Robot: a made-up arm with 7 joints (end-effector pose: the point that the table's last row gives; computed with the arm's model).
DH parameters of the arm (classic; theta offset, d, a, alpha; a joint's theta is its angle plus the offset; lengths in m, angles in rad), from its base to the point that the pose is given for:
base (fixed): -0.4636 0 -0.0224 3.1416
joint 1: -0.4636 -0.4 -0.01 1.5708
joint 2: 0 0 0.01 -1.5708
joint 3: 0 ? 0.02 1.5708
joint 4: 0 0 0.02 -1.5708
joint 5: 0 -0.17 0 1.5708
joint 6: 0 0.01 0.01 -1.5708
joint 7: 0 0 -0.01 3.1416
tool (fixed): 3.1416 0.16 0 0
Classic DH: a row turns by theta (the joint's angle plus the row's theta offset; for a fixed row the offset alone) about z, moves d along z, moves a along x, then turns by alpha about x.
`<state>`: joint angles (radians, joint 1 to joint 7).
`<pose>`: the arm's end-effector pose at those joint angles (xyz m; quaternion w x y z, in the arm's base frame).
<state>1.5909 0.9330 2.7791 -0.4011 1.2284 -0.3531 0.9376</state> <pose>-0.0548 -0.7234 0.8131 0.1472 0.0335 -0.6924 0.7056</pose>
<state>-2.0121 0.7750 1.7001 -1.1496 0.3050 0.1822 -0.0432</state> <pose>-0.4756 0.3754 0.8838 0.2106 0.5399 -0.1643 -0.7983</pose>
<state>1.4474 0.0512 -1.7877 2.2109 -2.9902 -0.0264 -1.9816</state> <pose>0.2447 0.0866 0.7367 0.1879 0.6167 0.6512 0.4004</pose>
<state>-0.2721 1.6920 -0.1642 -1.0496 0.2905 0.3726 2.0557</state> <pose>0.7462 0.1864 0.4964 0.7414 0.2456 0.4290 0.4539</pose>
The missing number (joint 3, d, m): -0.54
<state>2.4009 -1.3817 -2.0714 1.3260 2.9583 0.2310 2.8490</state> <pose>0.6745 0.2453 0.3989 0.2690 0.7868 0.1733 0.5278</pose>
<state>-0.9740 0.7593 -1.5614 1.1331 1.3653 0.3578 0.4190</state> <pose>-0.0248 0.5869 0.8148 0.3669 -0.0539 -0.7053 -0.6042</pose>
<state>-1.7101 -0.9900 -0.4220 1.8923 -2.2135 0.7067 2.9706</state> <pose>-0.1815 -0.3138 0.8893 0.5587 0.3391 -0.3414 -0.6755</pose>
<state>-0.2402 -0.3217 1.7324 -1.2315 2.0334 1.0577 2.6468</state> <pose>-0.3510 0.1654 0.9262 0.1690 0.4775 -0.6892 -0.5181</pose>
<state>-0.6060 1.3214 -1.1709 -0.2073 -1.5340 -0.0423 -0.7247</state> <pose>0.6796 0.4573 0.6124 0.7466 -0.0114 0.5992 0.2889</pose>
